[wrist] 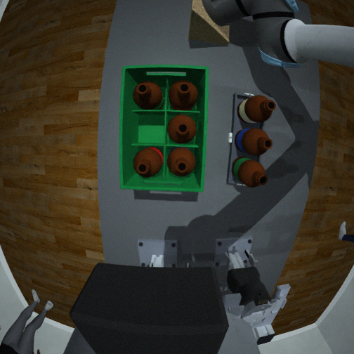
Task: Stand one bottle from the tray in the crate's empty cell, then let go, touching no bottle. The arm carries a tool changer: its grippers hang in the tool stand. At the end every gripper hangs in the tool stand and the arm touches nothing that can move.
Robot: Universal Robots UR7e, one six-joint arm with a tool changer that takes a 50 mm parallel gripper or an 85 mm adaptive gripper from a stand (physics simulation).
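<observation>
The green crate (206,130) stands left of centre in the wrist view. It holds several brown bottles, one with a red band (146,162). Its middle cell in the left column is empty (151,133). The tray (232,160) right of it holds three bottles: cream-banded (257,108), blue-banded (254,142) and green-banded (250,172). A dark gripper (246,286) hangs at the right stand bracket, its contact face showing. The black wrist body covers the area below the left stand bracket (144,248). Whether a gripper is on the arm, and its fingers, are hidden.
The tool stand's right mounting plate (220,246) is near the bottom. A brown block (207,31) stands at the top, beside the arm (317,46). The grey table (115,215) has wooden floor (55,125) on both sides. Arm shadows fall right of the tray.
</observation>
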